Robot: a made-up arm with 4 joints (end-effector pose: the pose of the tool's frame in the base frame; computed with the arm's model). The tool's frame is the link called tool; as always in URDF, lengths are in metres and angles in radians. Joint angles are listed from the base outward.
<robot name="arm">
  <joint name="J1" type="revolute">
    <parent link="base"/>
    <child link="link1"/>
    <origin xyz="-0.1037 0.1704 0.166" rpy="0 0 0"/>
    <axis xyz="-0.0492 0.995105 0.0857"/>
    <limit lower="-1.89" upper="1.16"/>
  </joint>
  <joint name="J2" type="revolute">
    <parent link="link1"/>
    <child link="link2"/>
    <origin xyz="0.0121 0.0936 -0.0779" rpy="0 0 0"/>
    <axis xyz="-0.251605 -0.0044 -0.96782"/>
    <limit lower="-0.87" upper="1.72"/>
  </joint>
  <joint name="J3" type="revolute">
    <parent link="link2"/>
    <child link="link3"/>
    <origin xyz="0.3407 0.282 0.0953" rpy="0 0 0"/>
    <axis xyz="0 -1 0"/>
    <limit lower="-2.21" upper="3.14"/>
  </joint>
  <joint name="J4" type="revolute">
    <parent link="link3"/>
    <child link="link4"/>
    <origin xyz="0.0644 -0.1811 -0.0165" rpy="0 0 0"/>
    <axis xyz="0 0 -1"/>
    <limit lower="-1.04" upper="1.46"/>
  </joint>
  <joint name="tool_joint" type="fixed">
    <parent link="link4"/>
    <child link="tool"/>
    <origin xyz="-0.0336 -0.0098 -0.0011" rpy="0 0 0"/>
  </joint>
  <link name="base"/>
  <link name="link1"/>
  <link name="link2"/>
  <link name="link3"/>
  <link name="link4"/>
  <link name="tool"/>
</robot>
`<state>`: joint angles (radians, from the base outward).
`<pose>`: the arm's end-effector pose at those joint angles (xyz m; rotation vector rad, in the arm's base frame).
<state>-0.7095 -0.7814 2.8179 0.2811</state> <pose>-0.0003 0.5171 0.3656 -1.3317 2.4482 -0.2919</pose>
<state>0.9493 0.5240 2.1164 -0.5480</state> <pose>0.1468 0.2063 -0.0774 -0.8088 -1.0130 0.6691</pose>
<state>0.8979 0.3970 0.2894 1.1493</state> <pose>0.1572 0.2668 -0.1565 -0.6388 0.3289 -1.2899</pose>
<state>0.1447 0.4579 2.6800 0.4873</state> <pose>0.2496 0.2417 0.1572 0.0277 -2.5577 -0.1176</pose>
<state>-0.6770 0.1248 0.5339 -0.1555</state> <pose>0.2017 0.2807 0.4337 -0.1000 -1.1967 -0.0617</pose>
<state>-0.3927 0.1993 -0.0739 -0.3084</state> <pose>0.2668 0.2612 0.3148 -0.0324 -0.3124 0.0729</pose>
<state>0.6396 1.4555 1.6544 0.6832</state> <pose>0.1330 -0.0182 0.1187 -1.1237 -1.3584 -0.7086</pose>
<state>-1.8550 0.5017 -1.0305 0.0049</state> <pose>-0.1848 0.1391 0.5147 0.6203 -0.7960 -0.2808</pose>
